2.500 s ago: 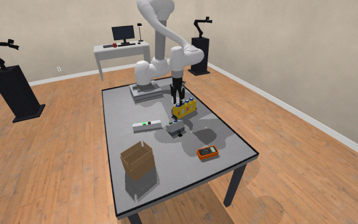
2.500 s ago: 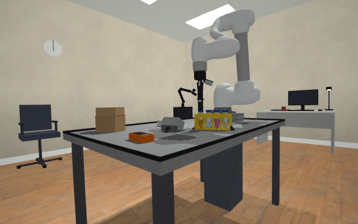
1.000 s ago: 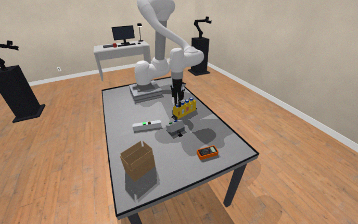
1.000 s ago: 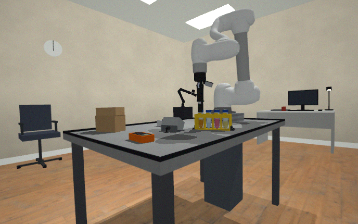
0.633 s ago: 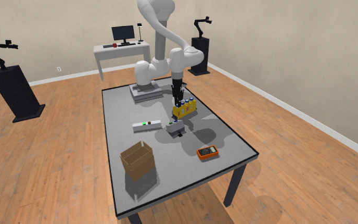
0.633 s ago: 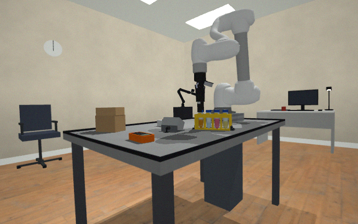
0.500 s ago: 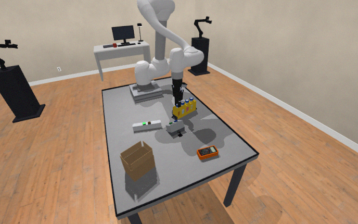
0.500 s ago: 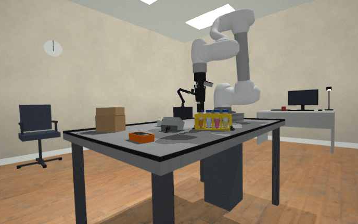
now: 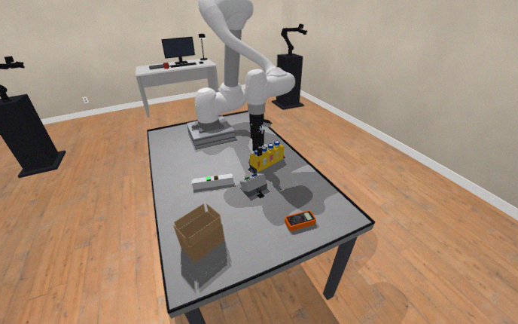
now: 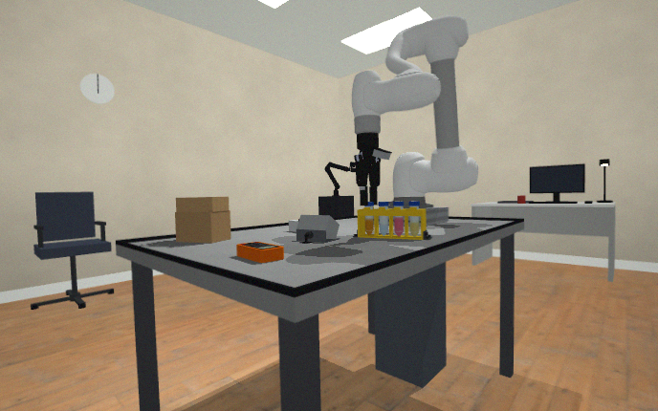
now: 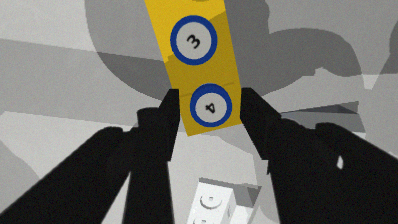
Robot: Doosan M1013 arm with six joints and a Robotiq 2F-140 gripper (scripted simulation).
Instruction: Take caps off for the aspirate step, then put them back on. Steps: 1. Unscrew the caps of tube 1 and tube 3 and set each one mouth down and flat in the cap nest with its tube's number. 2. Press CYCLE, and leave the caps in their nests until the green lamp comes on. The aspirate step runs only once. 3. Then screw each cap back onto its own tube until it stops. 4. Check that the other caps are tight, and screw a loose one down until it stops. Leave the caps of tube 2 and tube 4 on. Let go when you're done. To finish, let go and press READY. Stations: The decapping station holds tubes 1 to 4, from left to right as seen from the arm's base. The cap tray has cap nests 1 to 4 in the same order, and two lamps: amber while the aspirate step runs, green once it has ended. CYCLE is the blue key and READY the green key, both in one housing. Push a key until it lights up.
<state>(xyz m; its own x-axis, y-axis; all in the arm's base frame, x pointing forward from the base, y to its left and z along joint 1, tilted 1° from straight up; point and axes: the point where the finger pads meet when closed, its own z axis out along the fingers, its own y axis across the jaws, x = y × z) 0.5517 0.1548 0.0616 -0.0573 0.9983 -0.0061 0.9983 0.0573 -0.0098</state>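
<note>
The green key lies 140 mm ahead of my hand, 120 mm to the right of it and 70 mm below it. The rest, counted from my hand: orange multimeter: 460 mm ahead, 10 mm to the left, 120 mm below; then grey key housing: 150 mm ahead, 100 mm to the right, 90 mm below; then blue key: 130 mm ahead, 80 mm to the right, 70 mm below.
</note>
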